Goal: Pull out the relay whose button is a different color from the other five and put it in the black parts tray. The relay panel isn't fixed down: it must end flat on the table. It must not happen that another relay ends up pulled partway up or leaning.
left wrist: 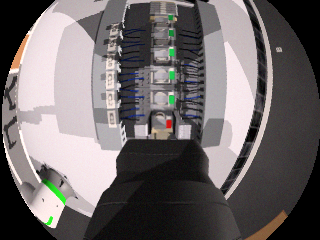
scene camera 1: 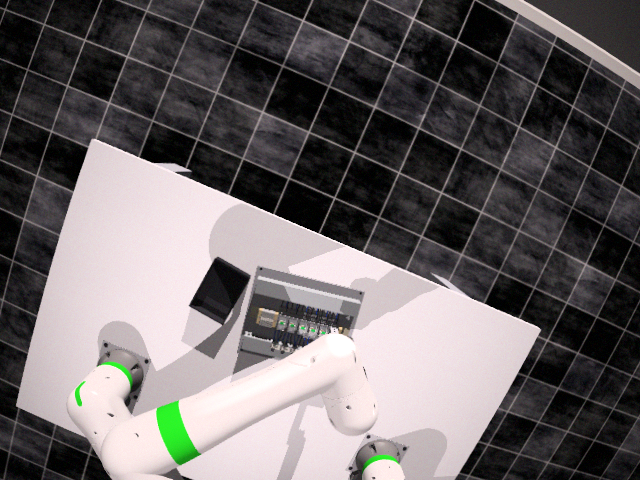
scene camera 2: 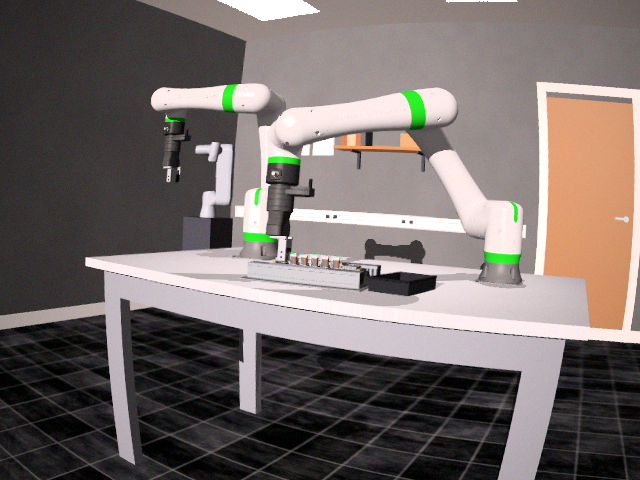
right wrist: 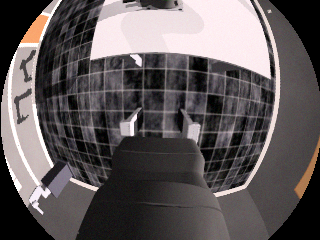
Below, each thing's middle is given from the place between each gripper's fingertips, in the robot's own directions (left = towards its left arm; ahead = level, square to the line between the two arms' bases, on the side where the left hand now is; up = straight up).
Now: the grey relay panel (scene camera 1: 345, 302) 10 mm behind my left hand (scene camera 2: 284, 260), 90 mm to the left of it and 40 mm below it. The rest, counted from my left hand: black parts tray (scene camera 1: 220, 287) (340 mm to the left, 40 mm below).
My right hand is 380 mm short of the grey relay panel, 890 mm to the right of it and 260 mm above it. The rest, counted from my right hand: black parts tray 390 mm ahead, 1140 mm to the left, 270 mm below.
